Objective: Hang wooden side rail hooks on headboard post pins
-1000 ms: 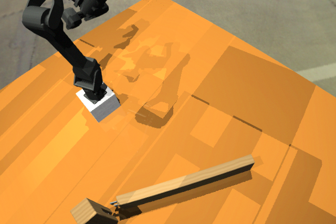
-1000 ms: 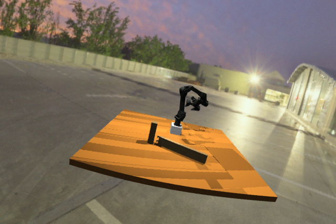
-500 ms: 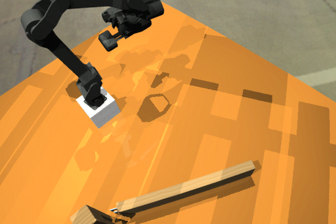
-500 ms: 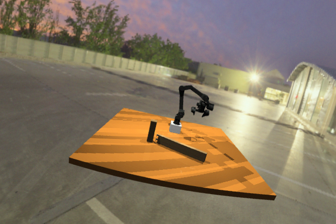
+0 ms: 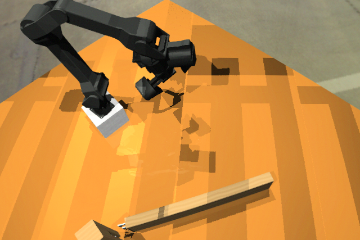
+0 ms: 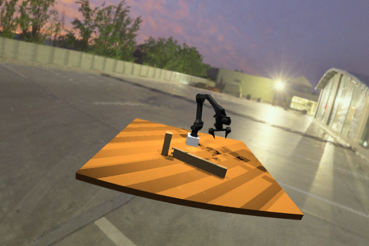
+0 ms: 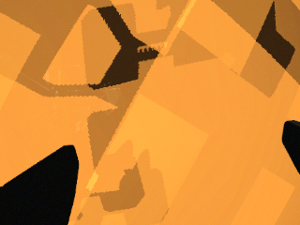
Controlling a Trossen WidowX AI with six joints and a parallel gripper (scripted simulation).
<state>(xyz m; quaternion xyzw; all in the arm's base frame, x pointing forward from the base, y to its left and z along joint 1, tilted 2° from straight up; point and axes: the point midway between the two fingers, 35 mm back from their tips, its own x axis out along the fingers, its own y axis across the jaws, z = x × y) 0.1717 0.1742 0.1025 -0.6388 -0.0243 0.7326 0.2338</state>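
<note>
Now: gripper tip 46 cm to the left of the headboard post, 14 cm short of it and 6 cm above it.
</note>
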